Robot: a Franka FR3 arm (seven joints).
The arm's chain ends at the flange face. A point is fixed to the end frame.
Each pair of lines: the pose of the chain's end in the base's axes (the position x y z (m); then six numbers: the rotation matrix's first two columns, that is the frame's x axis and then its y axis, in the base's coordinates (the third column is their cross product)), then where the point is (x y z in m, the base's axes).
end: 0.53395 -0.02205 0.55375 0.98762 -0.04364 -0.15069 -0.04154 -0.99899 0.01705
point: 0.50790 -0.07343 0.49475
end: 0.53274 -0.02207 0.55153 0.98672 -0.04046 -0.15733 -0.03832 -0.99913 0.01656
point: 0.50645 -0.07348 0.49267
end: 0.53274 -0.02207 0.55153 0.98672 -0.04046 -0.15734 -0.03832 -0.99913 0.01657
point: 0.50645 -0.07348 0.49267
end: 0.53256 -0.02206 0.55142 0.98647 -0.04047 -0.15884 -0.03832 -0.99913 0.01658
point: 0.50618 -0.07347 0.49260
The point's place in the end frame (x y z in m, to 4 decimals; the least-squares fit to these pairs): -0.0146 0.0514 0.0628
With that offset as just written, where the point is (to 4 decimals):
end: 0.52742 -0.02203 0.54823 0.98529 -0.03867 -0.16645 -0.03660 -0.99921 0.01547
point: 0.5007 -0.0734 0.4895
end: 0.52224 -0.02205 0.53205 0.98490 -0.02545 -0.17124 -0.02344 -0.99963 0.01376
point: 0.4959 -0.0737 0.4734
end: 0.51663 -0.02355 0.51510 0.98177 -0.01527 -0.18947 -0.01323 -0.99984 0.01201
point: 0.4897 -0.0753 0.4568
